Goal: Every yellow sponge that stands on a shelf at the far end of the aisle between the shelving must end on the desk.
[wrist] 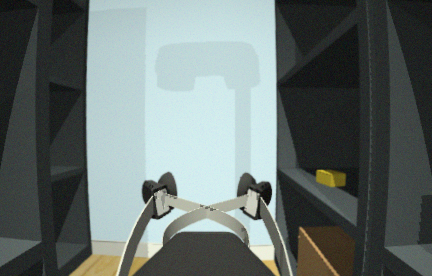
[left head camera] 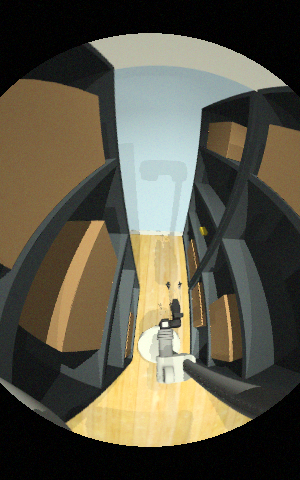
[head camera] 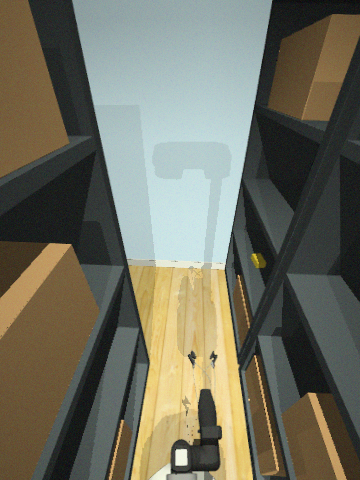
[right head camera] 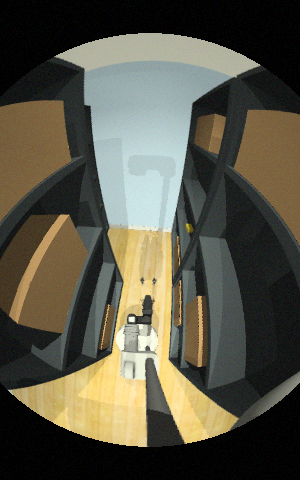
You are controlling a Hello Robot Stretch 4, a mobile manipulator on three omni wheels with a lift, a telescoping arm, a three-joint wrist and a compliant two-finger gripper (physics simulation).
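Places are measured from the robot's base along level axes (x ahead, y left, z up), in millimetres.
Pixels of known places: gripper, fingertip midpoint: point(wrist: 207, 187) point(left head camera: 173, 281) point(head camera: 202, 350) point(right head camera: 147, 276).
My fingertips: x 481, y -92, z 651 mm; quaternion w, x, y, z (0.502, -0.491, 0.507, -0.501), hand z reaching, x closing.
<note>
Behind a point stands the place of what it marks.
A yellow sponge point(head camera: 258, 260) @[x 1117, y -547, z 551 mm] point(left head camera: 203, 231) @[x 1100, y -546, z 551 mm] point(right head camera: 189, 228) @[x 1102, y -552, z 551 mm] point(wrist: 331, 178) @[x 1087, y -536, z 536 mm] sits on a middle shelf of the right-hand shelving, in the bay near the end wall. My gripper point(head camera: 203, 358) point(left head camera: 174, 284) @[x 481, y -92, z 651 mm] point(right head camera: 148, 281) @[x 481, y -92, z 651 mm] point(wrist: 207, 187) @[x 481, y -92, z 651 mm] is open and empty, with its two fingertips wide apart. It is over the aisle floor, pointing at the end wall, to the left of the sponge and short of it. The desk does not show in these views.
Dark shelving stands close on both sides, with an upright post point(head camera: 300, 205) @[x 696, y -403, z 1202 mm] point(wrist: 376, 150) @[x 676, y -416, z 669 mm] between the right-hand bays. Cardboard boxes point(head camera: 50, 310) point(left head camera: 225, 327) point(wrist: 327, 250) stand on several shelves. The pale blue wall point(head camera: 185, 75) @[x 1636, y -49, z 1562 mm] point(wrist: 200, 140) @[x 1635, y -64, z 651 mm] closes the aisle over a wooden floor point(head camera: 167, 310) @[x 1116, y 101, z -27 mm].
</note>
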